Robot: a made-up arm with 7 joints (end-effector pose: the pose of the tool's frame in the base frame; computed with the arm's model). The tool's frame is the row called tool.
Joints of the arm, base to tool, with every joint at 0 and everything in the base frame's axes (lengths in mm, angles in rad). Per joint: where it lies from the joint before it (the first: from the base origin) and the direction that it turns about. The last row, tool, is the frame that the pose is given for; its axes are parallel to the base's.
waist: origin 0.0 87.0 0.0 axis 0 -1 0
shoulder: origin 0.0 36.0 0.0 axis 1 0 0
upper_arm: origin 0.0 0.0 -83.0 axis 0 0 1
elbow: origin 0.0 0.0 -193.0 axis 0 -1 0
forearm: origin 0.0 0.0 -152.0 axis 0 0 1
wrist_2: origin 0.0 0.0 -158.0 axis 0 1 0
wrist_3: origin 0.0 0.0 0.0 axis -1 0 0
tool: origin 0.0 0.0 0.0
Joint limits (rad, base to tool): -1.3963..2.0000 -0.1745..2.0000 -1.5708..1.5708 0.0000..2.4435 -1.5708..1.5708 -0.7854..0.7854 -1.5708..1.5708
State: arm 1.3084 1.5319 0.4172 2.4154 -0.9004 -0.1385 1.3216
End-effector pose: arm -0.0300 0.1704 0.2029 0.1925 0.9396 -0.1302 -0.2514
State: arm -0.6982 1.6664 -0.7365 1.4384 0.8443 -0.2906 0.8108
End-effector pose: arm 0.0617 0.4582 -0.2805 0.8546 -0.2988 0.0056 -0.4246
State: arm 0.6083 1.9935 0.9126 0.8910 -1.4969 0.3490 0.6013
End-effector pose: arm -0.0888 0.4742 0.3855 0.4262 0.8758 0.0535 0.2204
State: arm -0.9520 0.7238 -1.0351 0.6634 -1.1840 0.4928 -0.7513
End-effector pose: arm -0.3496 0.3445 -0.3685 0.2855 0.0704 -0.1043 -0.9501
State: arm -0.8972 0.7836 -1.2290 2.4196 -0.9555 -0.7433 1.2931
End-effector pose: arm -0.0876 0.0169 -0.1578 0.1029 0.5597 0.3343 0.7512
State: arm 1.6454 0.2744 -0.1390 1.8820 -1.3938 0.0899 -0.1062
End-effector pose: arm 0.1631 0.1327 0.3053 0.2002 -0.7087 0.6660 -0.1188
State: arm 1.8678 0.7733 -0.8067 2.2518 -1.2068 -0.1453 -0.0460
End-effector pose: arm 0.1227 0.0550 0.2118 0.5140 -0.6617 0.4932 0.2336
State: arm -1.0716 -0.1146 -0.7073 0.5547 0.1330 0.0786 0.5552
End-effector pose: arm -0.4005 -0.0441 -0.3597 0.8035 -0.5068 0.3050 -0.0672
